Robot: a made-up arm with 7 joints. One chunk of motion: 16 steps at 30 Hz.
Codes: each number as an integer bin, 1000 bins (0 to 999) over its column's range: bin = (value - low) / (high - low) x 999, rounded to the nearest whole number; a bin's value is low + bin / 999 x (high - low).
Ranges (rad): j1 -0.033..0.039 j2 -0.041..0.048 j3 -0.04..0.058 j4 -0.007..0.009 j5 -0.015..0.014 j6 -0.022..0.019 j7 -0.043..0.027
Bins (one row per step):
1: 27 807 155 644 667 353 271
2: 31 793 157 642 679 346 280
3: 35 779 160 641 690 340 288
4: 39 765 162 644 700 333 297
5: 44 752 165 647 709 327 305
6: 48 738 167 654 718 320 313
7: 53 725 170 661 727 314 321
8: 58 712 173 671 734 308 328
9: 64 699 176 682 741 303 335
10: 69 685 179 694 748 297 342
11: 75 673 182 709 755 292 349
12: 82 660 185 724 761 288 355
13: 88 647 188 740 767 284 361
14: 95 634 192 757 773 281 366
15: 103 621 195 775 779 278 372
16: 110 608 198 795 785 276 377
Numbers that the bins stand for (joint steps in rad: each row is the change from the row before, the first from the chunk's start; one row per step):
1: -0.03105 0.03089 -0.02479 0.00331 0.00436 -0.00751 -0.02401
2: -0.03077 0.02965 -0.02460 0.00328 0.00471 -0.00780 -0.02338
3: -0.03048 0.02840 -0.02430 0.00327 0.00503 -0.00805 -0.02282
4: -0.03019 0.02715 -0.02411 0.00331 0.00532 -0.00833 -0.02219
5: -0.02983 0.02599 -0.02381 0.00336 0.00558 -0.00858 -0.02163
6: -0.02954 0.02475 -0.02362 0.00347 0.00584 -0.00887 -0.02107
7: -0.02918 0.02359 -0.02332 0.00359 0.00610 -0.00911 -0.02051
8: -0.02882 0.02243 -0.02303 0.00375 0.00631 -0.00936 -0.02002
9: -0.02839 0.02127 -0.02273 0.00392 0.00651 -0.00956 -0.01953
10: -0.02803 0.02003 -0.02244 0.00412 0.00671 -0.00981 -0.01904
11: -0.02759 0.01896 -0.02215 0.00436 0.00692 -0.01002 -0.01855
12: -0.02709 0.01780 -0.02185 0.00460 0.00709 -0.01018 -0.01813
13: -0.02666 0.01664 -0.02156 0.00485 0.00727 -0.01034 -0.01770
14: -0.02615 0.01548 -0.02117 0.00512 0.00744 -0.01047 -0.01735
15: -0.02558 0.01432 -0.02087 0.00541 0.00761 -0.01059 -0.01693
16: -0.02507 0.01317 -0.02058 0.00573 0.00779 -0.01067 -0.01658

